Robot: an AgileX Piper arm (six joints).
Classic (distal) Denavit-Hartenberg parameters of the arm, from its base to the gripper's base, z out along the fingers. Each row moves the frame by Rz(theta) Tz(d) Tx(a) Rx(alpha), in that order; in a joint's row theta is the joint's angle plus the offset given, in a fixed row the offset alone. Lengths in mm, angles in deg.
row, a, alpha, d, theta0
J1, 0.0, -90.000, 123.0, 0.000
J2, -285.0, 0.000, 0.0, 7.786
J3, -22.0, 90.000, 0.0, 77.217
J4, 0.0, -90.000, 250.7, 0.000
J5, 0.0, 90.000, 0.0, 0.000
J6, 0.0, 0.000, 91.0, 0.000
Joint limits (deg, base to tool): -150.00..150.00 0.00..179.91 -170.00..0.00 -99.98..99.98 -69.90..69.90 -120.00..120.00
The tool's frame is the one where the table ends.
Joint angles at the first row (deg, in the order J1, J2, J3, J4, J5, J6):
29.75 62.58 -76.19 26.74 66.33 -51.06
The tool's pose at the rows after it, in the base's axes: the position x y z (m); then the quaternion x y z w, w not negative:
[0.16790 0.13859 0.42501 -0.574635 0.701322 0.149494 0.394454]
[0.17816 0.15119 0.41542 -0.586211 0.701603 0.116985 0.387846]
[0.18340 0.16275 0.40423 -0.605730 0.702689 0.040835 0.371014]
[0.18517 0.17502 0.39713 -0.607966 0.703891 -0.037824 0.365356]
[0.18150 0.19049 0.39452 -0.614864 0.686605 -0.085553 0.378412]
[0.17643 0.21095 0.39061 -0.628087 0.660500 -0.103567 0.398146]
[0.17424 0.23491 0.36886 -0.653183 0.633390 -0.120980 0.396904]
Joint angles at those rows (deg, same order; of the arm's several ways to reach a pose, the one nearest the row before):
30.44 65.60 -75.94 25.40 61.92 -51.31
33.91 68.10 -75.94 19.55 58.88 -49.23
39.70 70.13 -75.84 6.04 57.25 -43.06
46.10 71.93 -75.75 -9.14 56.60 -33.44
51.88 73.33 -75.60 -19.61 55.55 -26.83
56.73 75.19 -75.47 -25.88 53.12 -22.72
60.50 78.38 -73.19 -31.17 49.80 -19.56

